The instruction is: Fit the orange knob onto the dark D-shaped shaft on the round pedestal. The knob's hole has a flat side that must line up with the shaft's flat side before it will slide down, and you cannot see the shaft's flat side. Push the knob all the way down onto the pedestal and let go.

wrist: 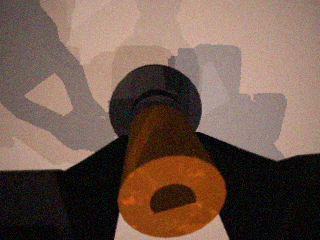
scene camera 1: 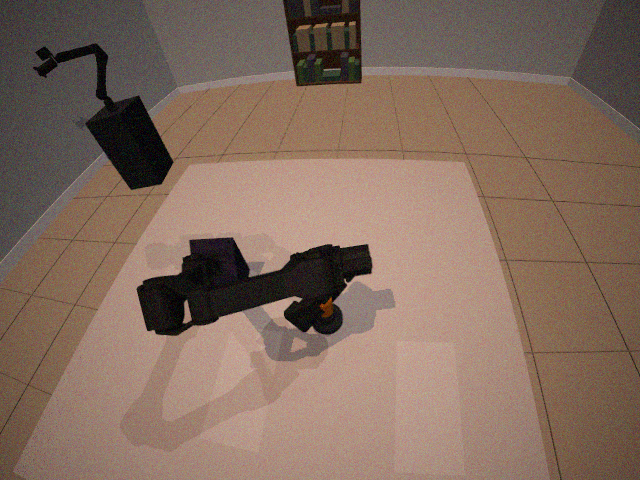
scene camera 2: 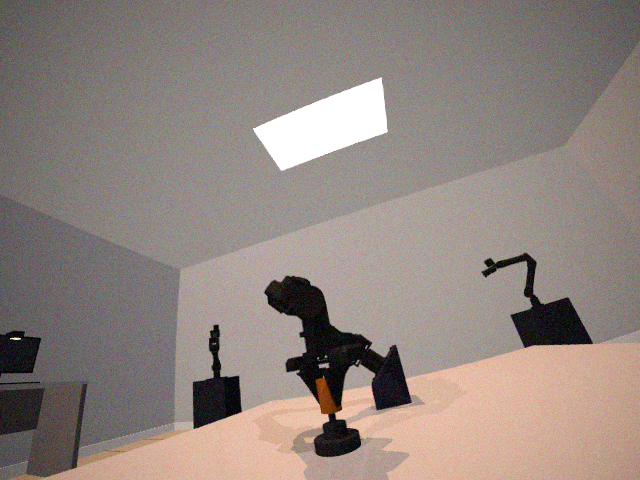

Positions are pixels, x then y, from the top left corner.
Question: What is my gripper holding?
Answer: An orange knob.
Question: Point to a round pedestal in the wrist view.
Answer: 155, 84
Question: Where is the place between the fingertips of my gripper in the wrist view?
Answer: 161, 140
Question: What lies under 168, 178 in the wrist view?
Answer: An orange knob.
